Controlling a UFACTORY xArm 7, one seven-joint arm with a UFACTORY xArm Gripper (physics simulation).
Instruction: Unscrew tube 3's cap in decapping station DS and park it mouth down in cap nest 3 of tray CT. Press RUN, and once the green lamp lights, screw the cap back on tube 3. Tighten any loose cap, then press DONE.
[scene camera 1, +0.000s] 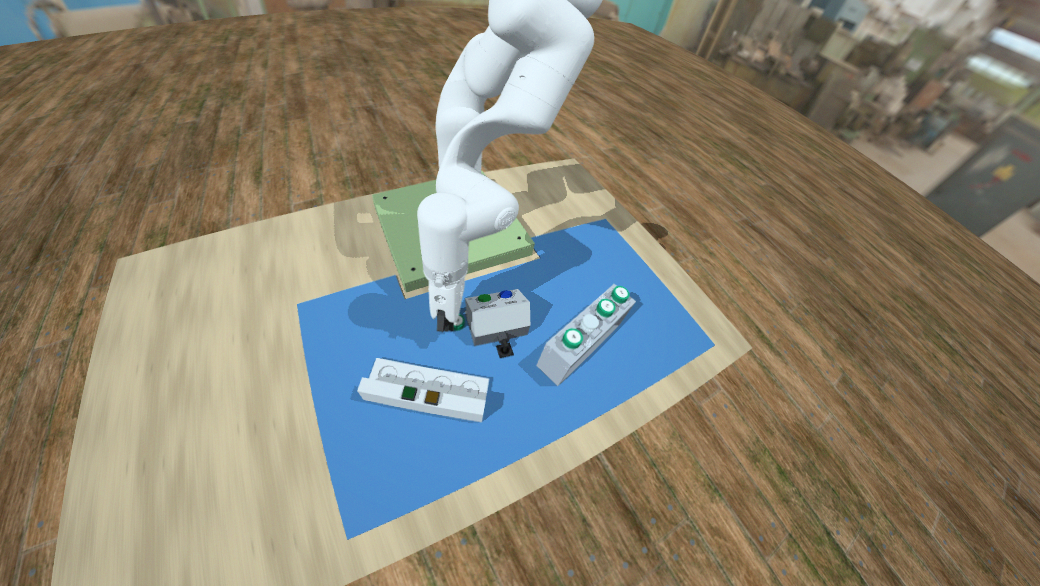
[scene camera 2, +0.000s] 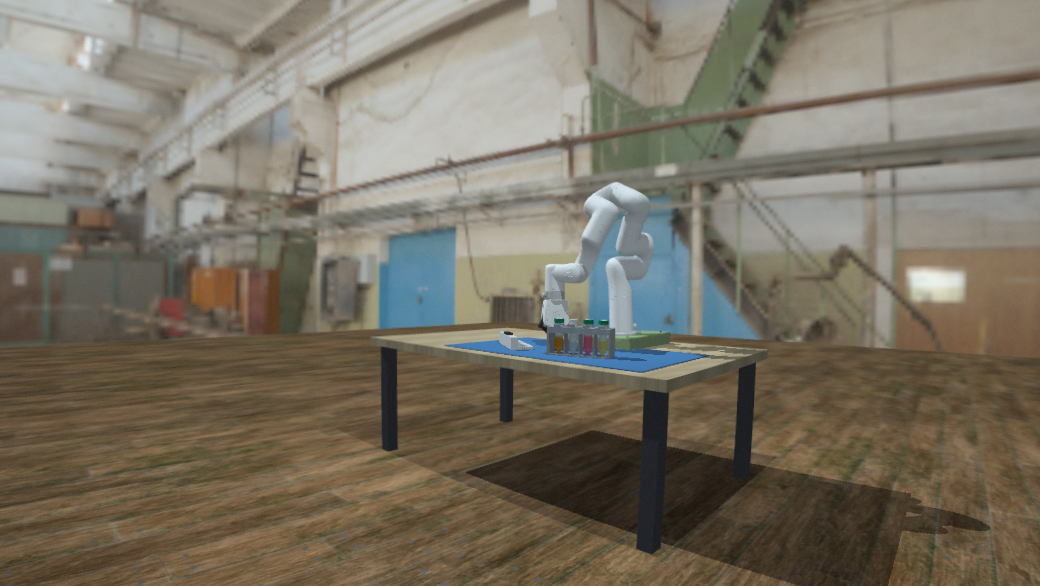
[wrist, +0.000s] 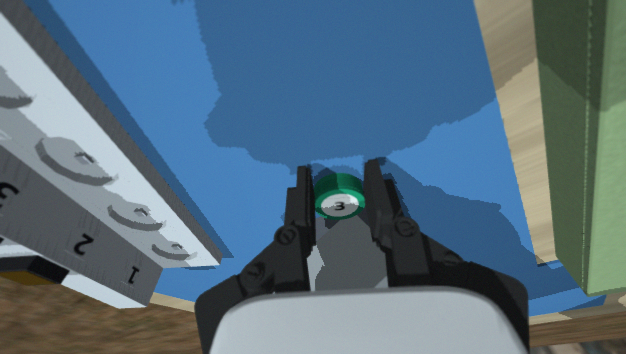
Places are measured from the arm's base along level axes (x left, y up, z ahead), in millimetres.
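Where they show: gripper, between the fingertips: (scene camera 1: 448, 320) (wrist: 337, 178); arm's base, origin of its link: (scene camera 2: 621, 333).
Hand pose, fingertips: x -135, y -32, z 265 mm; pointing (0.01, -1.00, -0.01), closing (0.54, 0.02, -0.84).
Each offset is from my fingertips to the top centre of the thing. "spot": to the spot under its first point. Level surfaces: height alone.
A green cap marked 3 {dx +16, dy +8, dz +10 mm} (wrist: 340, 204) (scene camera 1: 458, 322) sits between my dark fingers in the wrist view. My gripper (wrist: 337, 178) (scene camera 1: 444, 321) (scene camera 2: 542, 325) is shut on this cap, with a finger against each side. The cap is upright, label up, beside the grey box {dx +92, dy +78, dz +40 mm} (scene camera 1: 500, 318) that has a green button {dx +74, dy +69, dz +15 mm} (scene camera 1: 483, 297) and a blue button {dx +118, dy +69, dz +22 mm} (scene camera 1: 506, 294). The tube under the cap is hidden. White tray CT (scene camera 1: 371, 390) (wrist: 187, 235) has several round nests, all empty in scene camera 1, and a dark green square {spot: dx -124, dy +47, dz +138 mm} (scene camera 1: 409, 393) and an amber square {spot: dx -91, dy +47, dz +160 mm} (scene camera 1: 432, 397), both unlit.
A grey rack (scene camera 1: 556, 365) (scene camera 2: 612, 342) right of the box holds tubes, several with green caps and one pale-topped {dx +212, dy +113, dz +168 mm} (scene camera 1: 590, 322). A small black piece {spot: dx +78, dy -1, dz +109 mm} (scene camera 1: 504, 350) stands before the box. The green base plate (scene camera 1: 407, 240) (wrist: 607, 200) is behind, beside the blue mat {dy -6 mm} (scene camera 1: 378, 480).
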